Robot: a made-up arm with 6 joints.
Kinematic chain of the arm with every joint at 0, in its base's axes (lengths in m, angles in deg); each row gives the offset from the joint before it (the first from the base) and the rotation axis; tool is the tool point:
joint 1: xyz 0 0 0.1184 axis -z
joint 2: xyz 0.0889 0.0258 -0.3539 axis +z
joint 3: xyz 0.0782 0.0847 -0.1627 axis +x
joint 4: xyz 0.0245 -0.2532 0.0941 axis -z
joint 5: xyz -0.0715 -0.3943 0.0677 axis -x
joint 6: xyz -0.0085 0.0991 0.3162 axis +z
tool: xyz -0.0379 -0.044 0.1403
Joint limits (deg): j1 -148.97..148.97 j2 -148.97..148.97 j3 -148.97..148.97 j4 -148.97..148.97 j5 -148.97..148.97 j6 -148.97..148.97
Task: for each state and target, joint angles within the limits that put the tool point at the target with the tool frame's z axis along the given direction. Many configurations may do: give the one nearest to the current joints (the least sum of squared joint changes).
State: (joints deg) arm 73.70 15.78 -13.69 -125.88 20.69 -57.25
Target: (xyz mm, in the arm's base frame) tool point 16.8 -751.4 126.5 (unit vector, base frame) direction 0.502 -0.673 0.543
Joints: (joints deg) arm 106.77 -28.02 -51.93 -124.30 -8.63 -77.99
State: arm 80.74 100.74 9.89 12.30 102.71 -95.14
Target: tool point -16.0 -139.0 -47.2 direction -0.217 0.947 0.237
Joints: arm 87.82 86.16 -17.46 -16.48 59.46 -66.37
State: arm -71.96 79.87 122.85 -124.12 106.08 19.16
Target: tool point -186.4 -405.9 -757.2 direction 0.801 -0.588 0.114
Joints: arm -99.73 102.75 96.63 -88.31 148.97 -24.68
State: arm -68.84 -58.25 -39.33 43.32 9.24 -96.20
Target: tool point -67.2 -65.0 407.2 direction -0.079 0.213 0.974
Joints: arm -56.26 -53.80 -24.01 19.34 -12.16 -121.85
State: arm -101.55 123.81 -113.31 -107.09 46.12 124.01
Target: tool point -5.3 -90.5 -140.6 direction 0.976 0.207 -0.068
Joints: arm -68.23 120.87 -101.15 -85.62 92.06 135.22
